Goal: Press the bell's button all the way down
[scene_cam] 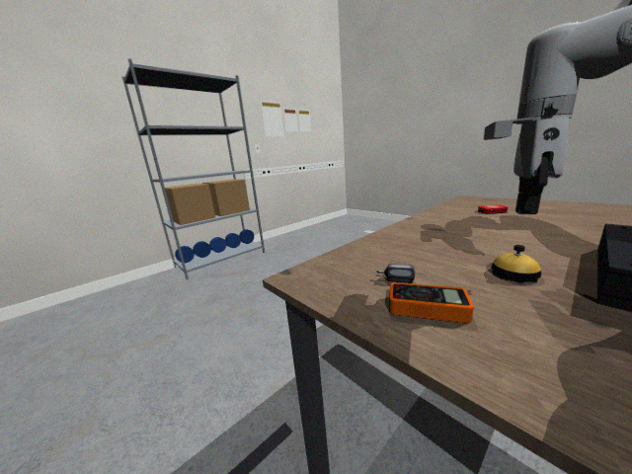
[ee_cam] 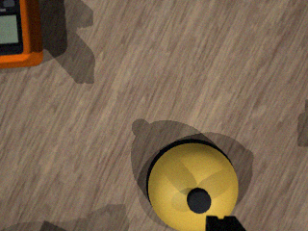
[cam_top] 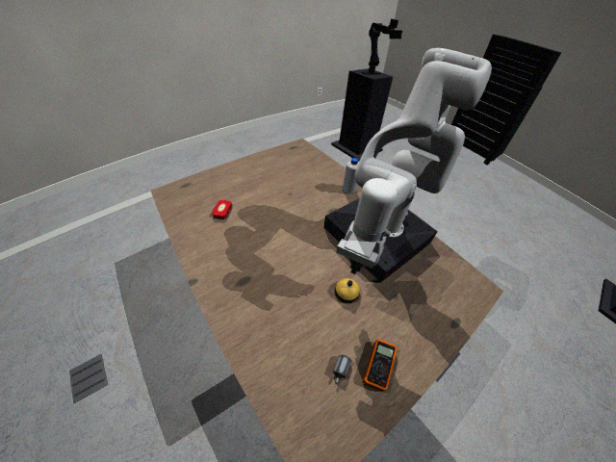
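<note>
Now: hand 100 mm above the bell button. Also, from my hand: red case: 150 mm ahead, 590 mm to the right, 140 mm below; then white bottle: 390 mm behind, 380 mm to the right, 70 mm below; then bell: 110 mm below.
</note>
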